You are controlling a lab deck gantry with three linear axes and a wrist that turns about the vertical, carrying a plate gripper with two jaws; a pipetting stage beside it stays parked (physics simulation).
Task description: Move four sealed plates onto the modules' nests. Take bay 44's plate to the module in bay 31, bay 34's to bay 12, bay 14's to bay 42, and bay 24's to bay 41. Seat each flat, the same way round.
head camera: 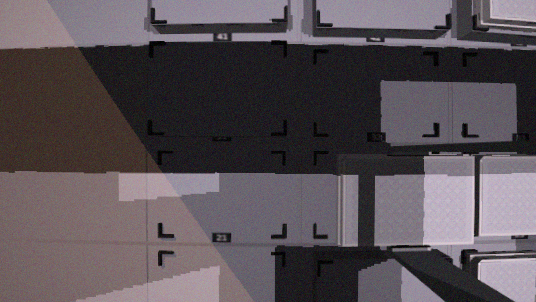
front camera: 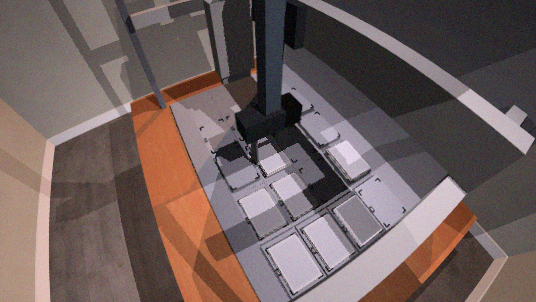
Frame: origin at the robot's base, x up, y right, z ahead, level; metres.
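Seen in the pictures: gripper, fingertip midpoint: (head camera: 405,199) (front camera: 268,154); robot's base, link origin: (front camera: 200,128).
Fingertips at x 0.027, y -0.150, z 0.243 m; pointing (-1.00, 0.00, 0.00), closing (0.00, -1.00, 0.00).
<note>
Offsets run from my fingertips to a thing's top centre. "spot": to the spot under its first point.
My gripper (front camera: 271,151) (head camera: 419,201) is shut on the pale sealed plate from bay 44 {spot: dx +0.007, dy +0.004, dz +0.046 m} (front camera: 275,164) (head camera: 450,200), held low and level over the bay 22 area, right of that bay's marks in the head view. Module 31 {dx -0.005, dy -0.106, dz -0.179 m} (head camera: 217,90) lies in shadow, up and left of it; in the front view the gripper hides it. Modules 41 {spot: dx -0.008, dy -0.240, dz -0.161 m} (front camera: 301,101) (head camera: 220,11) and 42 {dx -0.005, dy -0.214, dz -0.015 m} (front camera: 316,126) (head camera: 382,12) are bare. Module 12 {dx -0.005, dy +0.107, dz -0.014 m} (front camera: 240,175) is bare. The plates of bay 14 {spot: dx +0.002, dy +0.110, dz +0.312 m} (front camera: 293,262), bay 24 {spot: dx +0.001, dy +0.007, dz +0.314 m} (front camera: 327,241) and bay 34 {spot: dx +0.002, dy -0.100, dz +0.314 m} (front camera: 357,220) sit in the near row.
Other plates sit in bay 13 {spot: dx -0.013, dy +0.108, dz +0.153 m} (front camera: 262,212) (head camera: 507,282), bay 23 {spot: dx -0.013, dy +0.005, dz +0.134 m} (front camera: 290,190) (head camera: 507,200) and bay 43 {spot: dx +0.006, dy -0.223, dz +0.138 m} (front camera: 350,155) (head camera: 515,9), close to the carried one. A pale rail (front camera: 400,237) crosses the near edge. The gantry column (front camera: 270,60) stands above the deck.
</note>
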